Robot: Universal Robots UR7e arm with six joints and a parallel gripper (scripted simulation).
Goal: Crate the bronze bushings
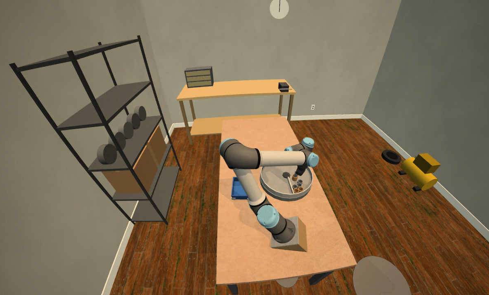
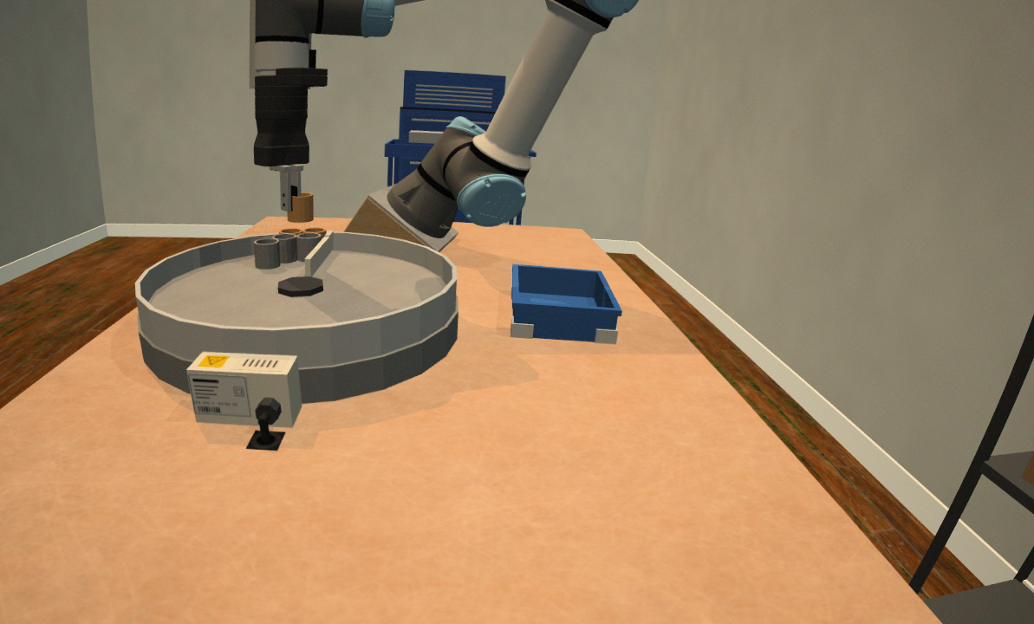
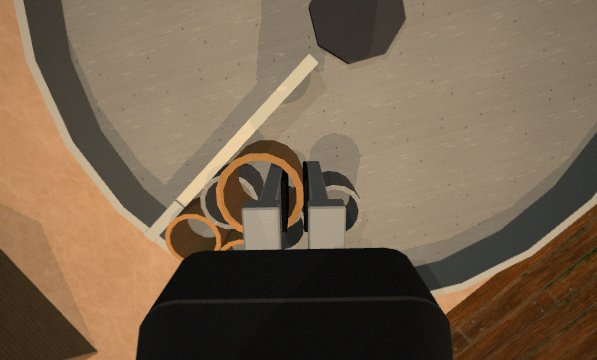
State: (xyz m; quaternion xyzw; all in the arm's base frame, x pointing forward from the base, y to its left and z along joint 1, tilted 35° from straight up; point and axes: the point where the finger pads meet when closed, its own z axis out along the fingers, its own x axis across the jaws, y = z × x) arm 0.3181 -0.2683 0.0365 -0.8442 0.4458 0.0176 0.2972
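Right now my hand is 400 mm to the right of the blue crate, 130 mm above it and 70 mm short of it. Round my hand: turning table: 110 mm below, 100 mm ahead, 20 mm to the left.
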